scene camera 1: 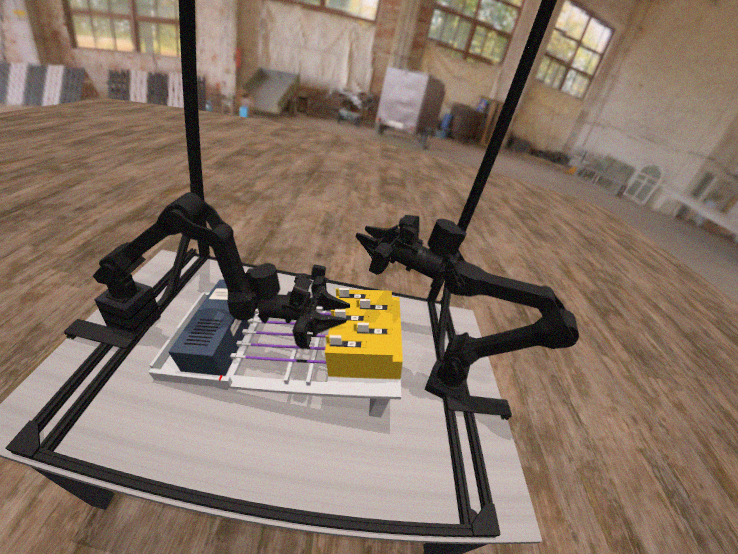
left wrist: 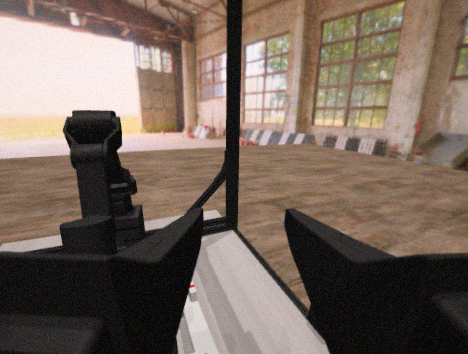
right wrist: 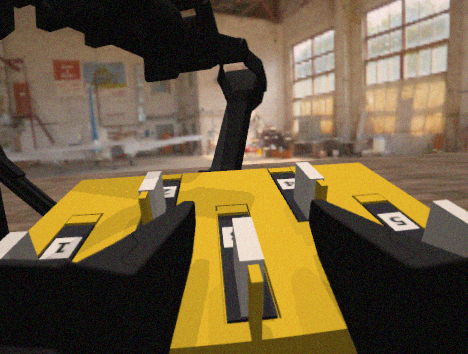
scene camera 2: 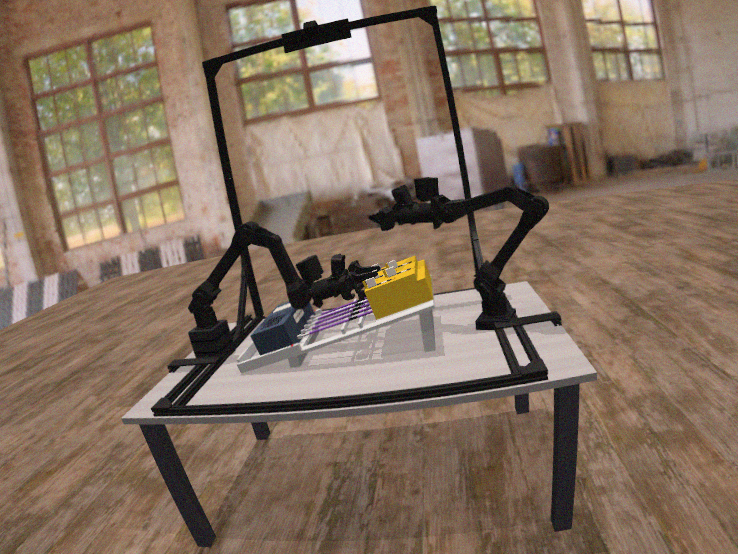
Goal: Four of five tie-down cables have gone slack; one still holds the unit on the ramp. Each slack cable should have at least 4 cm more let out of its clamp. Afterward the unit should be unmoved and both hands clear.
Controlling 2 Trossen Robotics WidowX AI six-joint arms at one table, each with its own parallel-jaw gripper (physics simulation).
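The dark blue unit (scene camera 1: 202, 339) (scene camera 2: 277, 333) sits low on the white ramp (scene camera 1: 268, 386) (scene camera 2: 268, 359). Purple cables (scene camera 1: 274, 358) run from it to the yellow clamp block (scene camera 1: 363, 363) (scene camera 2: 399, 298) (right wrist: 200, 305). White tabs stand beside slots numbered 1 to 5 on the block. My right gripper (scene camera 1: 347, 313) (scene camera 2: 377, 270) (right wrist: 252, 211) is open and empty, over the block's cable-side edge. In the right wrist view the slot 3 tab (right wrist: 247, 240) shows between its fingers, not gripped. My left gripper (scene camera 1: 361, 231) (scene camera 2: 372, 217) (left wrist: 244, 216) is open and empty, high behind the block. Cable slackness cannot be told.
A red mark (scene camera 1: 220, 377) shows at the ramp edge near the unit. Crossbars (scene camera 1: 309, 372) lie under the cables. Black frame rails (scene camera 1: 256, 506) (scene camera 2: 333, 400) border the table (scene camera 1: 268, 453); tall black posts (scene camera 1: 189, 107) (left wrist: 233, 100) rise behind. My right forearm passes above the unit.
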